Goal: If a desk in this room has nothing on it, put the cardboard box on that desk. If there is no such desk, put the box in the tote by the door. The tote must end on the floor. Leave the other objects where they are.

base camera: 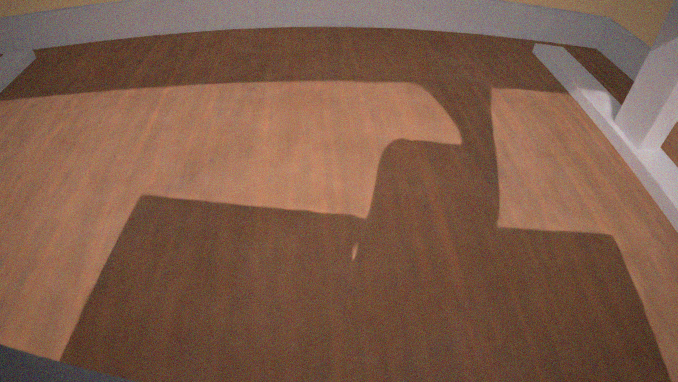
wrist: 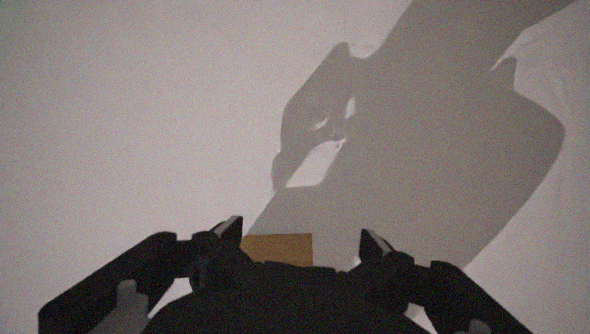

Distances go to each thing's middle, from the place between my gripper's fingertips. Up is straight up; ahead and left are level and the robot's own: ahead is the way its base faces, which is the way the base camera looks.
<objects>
The cardboard box (wrist: 296, 249) is 6 cm behind my hand, 1 cm to the right of it and 1 cm below it.
</objects>
